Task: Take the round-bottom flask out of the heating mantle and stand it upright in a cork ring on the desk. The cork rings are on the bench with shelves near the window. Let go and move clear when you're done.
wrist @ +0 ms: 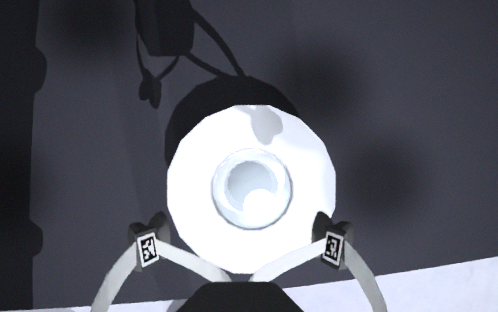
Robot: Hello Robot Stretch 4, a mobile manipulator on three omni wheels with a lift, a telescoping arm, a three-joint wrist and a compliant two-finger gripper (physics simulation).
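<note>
The heating mantle (195,185) is a white, many-sided round body seen from above, in the middle of the wrist view. The round-bottom flask (250,175) shows as a clear glass circle at its centre, seated in the mantle. My gripper (241,226) is open, with no object between its fingertips. The fingertips show at the left and right of the mantle's near half, lower in the view than the flask's centre. The height gap between fingertips and flask is hard to judge. A cork ring does not show in this view.
The mantle stands on a dark desk top (425,110). The desk's near edge slants across the bottom of the view, with pale floor (425,290) beyond it. Shadows of the arm and gripper fall behind the mantle and partly on it. A darker band runs down the left side.
</note>
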